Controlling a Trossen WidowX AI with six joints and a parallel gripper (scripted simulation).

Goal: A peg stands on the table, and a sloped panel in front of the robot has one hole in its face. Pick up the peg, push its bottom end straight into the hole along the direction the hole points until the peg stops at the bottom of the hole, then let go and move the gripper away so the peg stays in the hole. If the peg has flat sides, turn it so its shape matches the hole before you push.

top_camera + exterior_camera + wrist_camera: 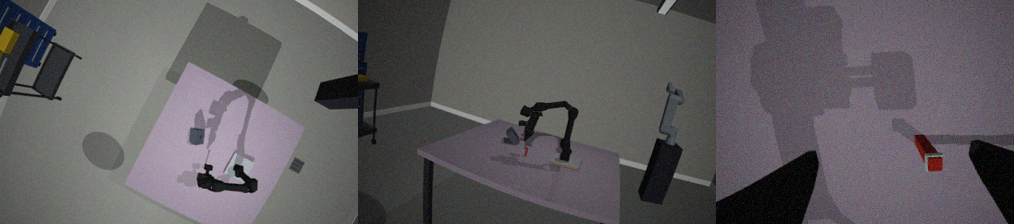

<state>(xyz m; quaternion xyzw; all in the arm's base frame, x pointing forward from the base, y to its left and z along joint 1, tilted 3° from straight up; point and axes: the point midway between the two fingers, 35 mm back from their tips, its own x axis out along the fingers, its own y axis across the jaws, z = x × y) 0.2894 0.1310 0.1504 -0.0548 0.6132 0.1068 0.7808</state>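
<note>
The red peg lies 70 mm below my gripper tip, 40 mm to the right of it and 20 mm behind it. Round my gripper tip: grey sloped panel (250 mm to the right, 160 mm ahead, 80 mm below).
</note>
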